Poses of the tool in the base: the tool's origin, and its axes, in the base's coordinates. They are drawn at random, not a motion.
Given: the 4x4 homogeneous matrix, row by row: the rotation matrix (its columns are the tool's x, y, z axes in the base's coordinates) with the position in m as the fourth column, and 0 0 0 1 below. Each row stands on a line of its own.
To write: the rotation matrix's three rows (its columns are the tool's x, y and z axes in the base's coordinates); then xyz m. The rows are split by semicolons. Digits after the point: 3 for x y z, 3 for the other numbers.
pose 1, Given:
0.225 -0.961 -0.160 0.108
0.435 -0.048 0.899 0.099
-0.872 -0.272 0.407 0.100
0 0 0 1
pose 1, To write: 0.225 -0.961 -0.160; 0.435 -0.048 0.899; -0.872 -0.272 0.407; 0.108 0.099 0.100
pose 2, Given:
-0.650 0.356 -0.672 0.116
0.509 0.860 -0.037 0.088
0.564 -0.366 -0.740 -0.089
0 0 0 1
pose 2, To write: -0.650 0.356 -0.672; 0.509 0.860 -0.037; 0.564 -0.366 -0.740; 0.116 0.088 -0.089
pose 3, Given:
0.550 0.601 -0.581 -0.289
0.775 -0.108 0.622 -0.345
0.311 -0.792 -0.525 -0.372
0 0 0 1
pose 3, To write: 0.550 0.601 -0.581; 0.775 -0.108 0.622; 0.311 -0.792 -0.525; -0.289 -0.345 -0.372
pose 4, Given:
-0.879 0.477 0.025 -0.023
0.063 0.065 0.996 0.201
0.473 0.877 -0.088 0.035
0 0 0 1
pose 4, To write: -0.879 0.477 0.025; 0.063 0.065 0.996; 0.473 0.877 -0.088; -0.023 0.201 0.035
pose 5, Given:
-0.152 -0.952 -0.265 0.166
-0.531 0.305 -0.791 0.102
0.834 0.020 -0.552 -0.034
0 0 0 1
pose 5, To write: -0.152 -0.952 -0.265; -0.531 0.305 -0.791; 0.834 0.020 -0.552; 0.166 0.102 -0.034
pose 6, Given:
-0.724 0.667 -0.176 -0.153
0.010 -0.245 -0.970 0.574
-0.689 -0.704 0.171 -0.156
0 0 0 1
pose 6, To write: -0.724 0.667 -0.176; 0.010 -0.245 -0.970; -0.689 -0.704 0.171; -0.153 0.574 -0.156
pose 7, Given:
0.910 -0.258 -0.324 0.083
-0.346 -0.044 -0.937 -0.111
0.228 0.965 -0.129 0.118
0 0 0 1
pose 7, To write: 0.910 -0.258 -0.324; -0.346 -0.044 -0.937; 0.228 0.965 -0.129; 0.083 -0.111 0.118
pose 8, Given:
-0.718 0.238 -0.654 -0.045
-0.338 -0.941 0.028 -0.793
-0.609 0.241 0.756 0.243
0 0 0 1
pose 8, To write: -0.718 0.238 -0.654; -0.338 -0.941 0.028; -0.609 0.241 0.756; -0.045 -0.793 0.243
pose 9, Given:
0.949 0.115 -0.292 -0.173
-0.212 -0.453 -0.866 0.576
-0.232 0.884 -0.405 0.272
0 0 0 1
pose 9, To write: 0.949 0.115 -0.292; -0.212 -0.453 -0.866; -0.232 0.884 -0.405; -0.173 0.576 0.272
